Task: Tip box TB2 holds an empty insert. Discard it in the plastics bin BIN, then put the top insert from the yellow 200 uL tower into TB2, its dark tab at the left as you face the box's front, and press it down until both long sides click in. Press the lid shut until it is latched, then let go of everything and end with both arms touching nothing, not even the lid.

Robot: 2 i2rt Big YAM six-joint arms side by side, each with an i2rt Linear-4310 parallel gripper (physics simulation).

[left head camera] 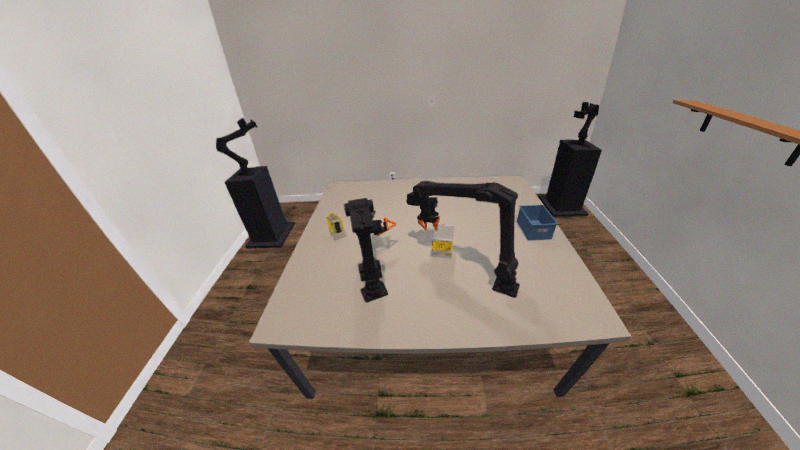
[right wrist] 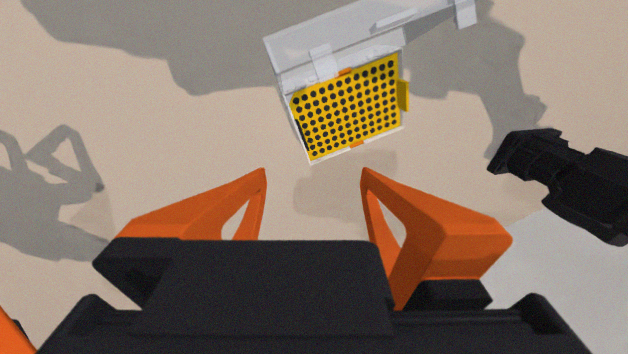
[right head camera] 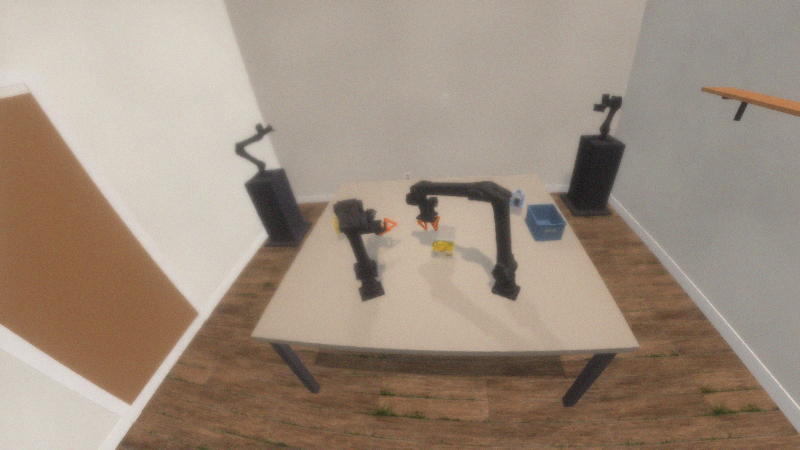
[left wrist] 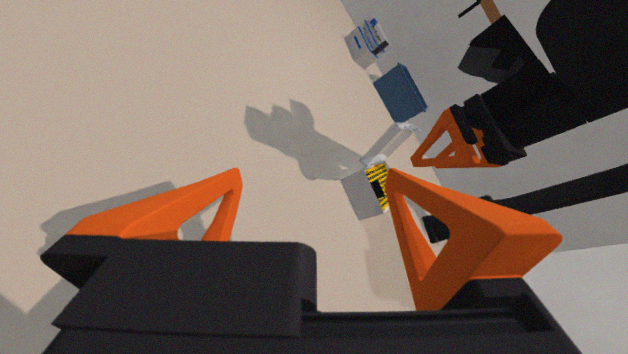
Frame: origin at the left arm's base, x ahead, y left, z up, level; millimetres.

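Where they show: left gripper, fingertip midpoint: [left head camera: 392, 226] [right head camera: 393, 226] [left wrist: 313, 176]; right gripper, fingertip midpoint: [left head camera: 431, 230] [right wrist: 313, 176] [right head camera: 431, 230] [left wrist: 424, 163]; left arm's base, origin of the base link: [left head camera: 374, 292] [right head camera: 371, 292]; right arm's base, origin of the base link: [left head camera: 505, 288] [right wrist: 519, 149] [right head camera: 505, 290] [left wrist: 431, 228].
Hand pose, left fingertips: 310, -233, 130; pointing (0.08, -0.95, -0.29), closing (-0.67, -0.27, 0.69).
Observation:
Things, the pixels of their top centre, and the offset from my left fingertips, as dx, dy, dz.
- yellow insert, middle of its top: [right wrist: 356, 117] [left wrist: 391, 181] [right head camera: 442, 244] [left head camera: 442, 243] -203, -214, -63
- yellow tower, middle of its top: [left head camera: 333, 218] [right head camera: 338, 218] +261, +290, -3
- blue bin BIN, middle of its top: [left wrist: 414, 87] [right head camera: 546, 213] [left head camera: 537, 214] -298, -843, -10
- blue-and-white tower, middle of its top: [left wrist: 381, 30] [right head camera: 518, 194] -41, -844, -5
Tip box TB2 [left head camera: 441, 250] [right head camera: 443, 251] [left wrist: 361, 194] stands mid-table with its clear lid [left head camera: 445, 230] [left wrist: 386, 143] [right wrist: 320, 45] open. A yellow insert [right wrist: 350, 107] with dark holes sits in it; in the right wrist view its dark tab is at the left edge and a yellow tab at the right. The yellow tower [left head camera: 334, 225] [right head camera: 336, 225] stands at the table's left, partly hidden in the right head view. My left gripper [left head camera: 393, 224] [right head camera: 393, 225] [left wrist: 313, 176] is open and empty, left of the box. My right gripper [left head camera: 429, 228] [right head camera: 428, 228] [right wrist: 313, 176] is part-open and empty, above and behind the box.
The blue bin BIN [left head camera: 538, 232] [right head camera: 546, 232] [left wrist: 400, 94] stands at the table's right edge. A blue-and-white tower [right head camera: 517, 199] [left wrist: 367, 42] stands behind it, hidden by the right arm in the left head view. The right arm arches over the table right of TB2.

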